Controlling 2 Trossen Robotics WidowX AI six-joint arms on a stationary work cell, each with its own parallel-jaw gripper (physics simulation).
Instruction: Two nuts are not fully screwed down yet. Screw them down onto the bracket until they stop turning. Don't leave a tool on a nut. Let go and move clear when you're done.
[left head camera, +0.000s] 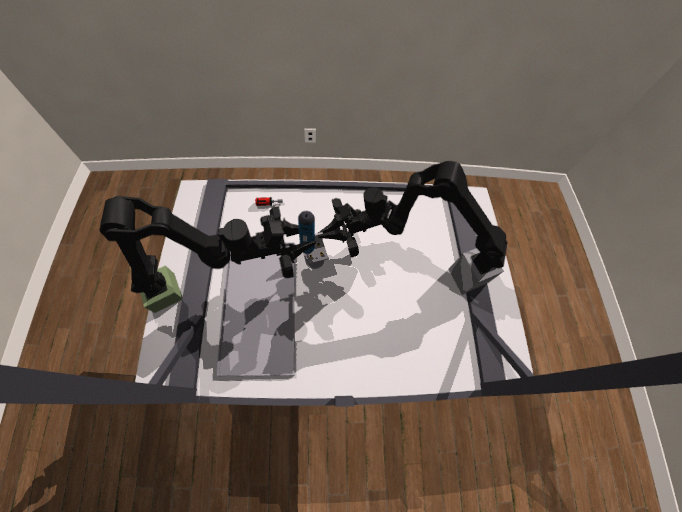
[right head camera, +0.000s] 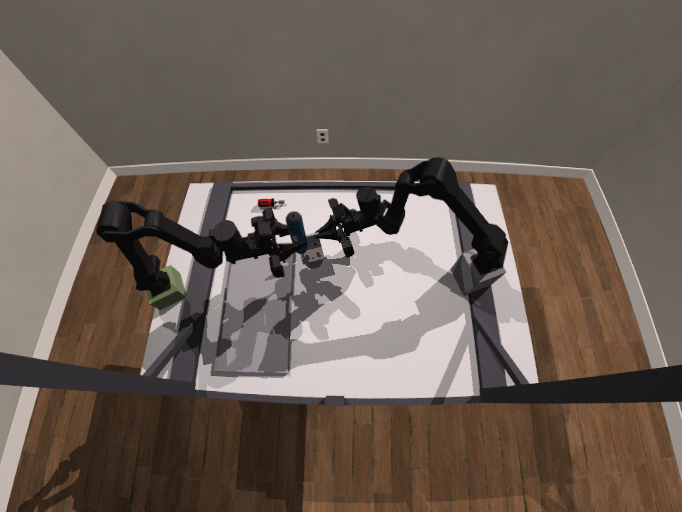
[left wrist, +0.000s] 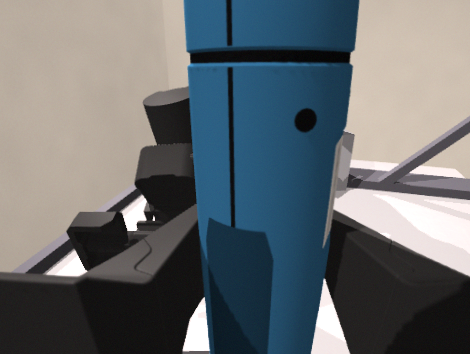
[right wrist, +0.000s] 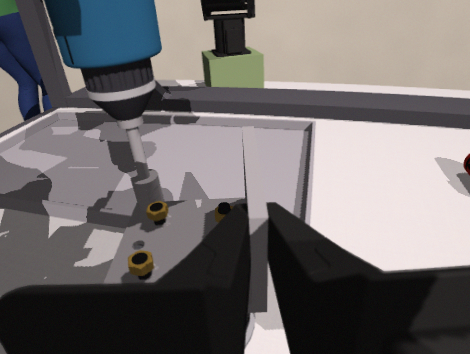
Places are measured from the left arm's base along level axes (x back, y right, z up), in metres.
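Pixels of known places: left gripper, fingertip midpoint: (left head camera: 313, 235) (right head camera: 305, 235) (left wrist: 260, 215); right gripper, fingertip midpoint: (left head camera: 318, 235) (right head camera: 314, 235) (right wrist: 256, 214); left arm's base, link origin: (left head camera: 154, 285) (right head camera: 159, 284) (right wrist: 230, 52); right arm's base, link origin: (left head camera: 483, 262) (right head camera: 484, 262).
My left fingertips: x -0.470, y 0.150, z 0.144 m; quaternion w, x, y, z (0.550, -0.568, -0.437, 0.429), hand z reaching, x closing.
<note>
For each thing: its top centre in the pictures, then the offset to it from my left fingertips.
- blue power driver, top centre: (left head camera: 305, 215) (right head camera: 292, 216) dz +0.101, dx +0.017, dy -0.005 m
- middle nut, top centre: (right wrist: 156, 206) dz -0.134, dx +0.009, dy -0.008 m
- partly hidden nut, top centre: (right wrist: 224, 209) dz -0.139, dx +0.002, dy -0.043 m
- red tool, top centre: (left head camera: 268, 198) (right head camera: 270, 200) dz -0.181, dx +0.027, dy -0.297 m
My left gripper (left head camera: 306, 237) (right head camera: 296, 238) (left wrist: 260, 215) is shut on a blue power driver (left head camera: 306, 225) (right head camera: 295, 224) (left wrist: 270, 150) (right wrist: 107, 30), held slightly tilted with its tip down. Its grey socket (right wrist: 147, 187) is at the bracket's far left edge in the right wrist view; whether it sits on a nut is hidden. The grey bracket (left head camera: 316, 249) (right head camera: 313, 249) (right wrist: 185, 220) shows brass nuts, among them a near nut (right wrist: 140, 263), a middle nut (right wrist: 157, 211) and a partly hidden nut (right wrist: 222, 214). My right gripper (left head camera: 321, 234) (right head camera: 316, 235) (right wrist: 256, 214) is shut on the bracket's thin upright plate.
A shallow grey tray (left head camera: 256, 376) (right head camera: 250, 373) (right wrist: 309, 165) lies left of the bracket in the head views. A red tool (left head camera: 263, 201) (right head camera: 266, 202) (right wrist: 468, 164) lies behind the left gripper. The two grippers are close together around the bracket.
</note>
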